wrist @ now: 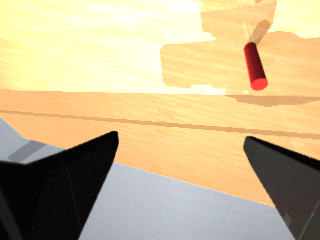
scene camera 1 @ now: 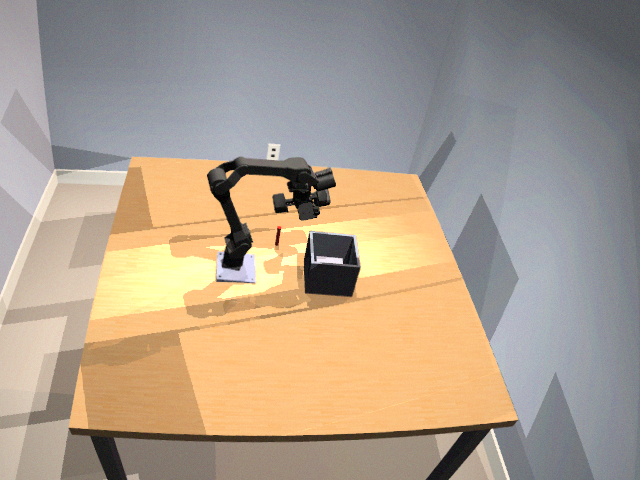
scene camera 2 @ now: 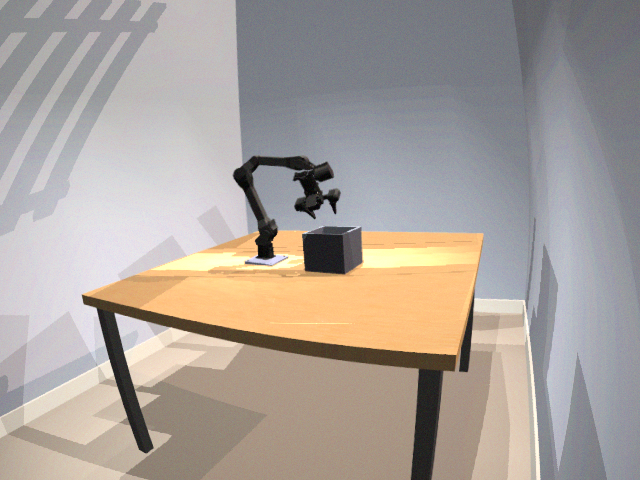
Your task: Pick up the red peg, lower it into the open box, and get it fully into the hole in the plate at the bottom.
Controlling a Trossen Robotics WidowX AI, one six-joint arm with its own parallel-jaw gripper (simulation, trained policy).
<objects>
my gripper: wrist 180,139; scene camera 1; scene camera 2
dark box: scene camera 1; scene camera 2; not seen in the wrist view (out of frame)
same spot on my gripper: (scene camera 1: 308,209) = (scene camera 2: 313,198)
same spot on dark box: (scene camera 2: 328,249) = (scene camera 1: 340,277)
</objects>
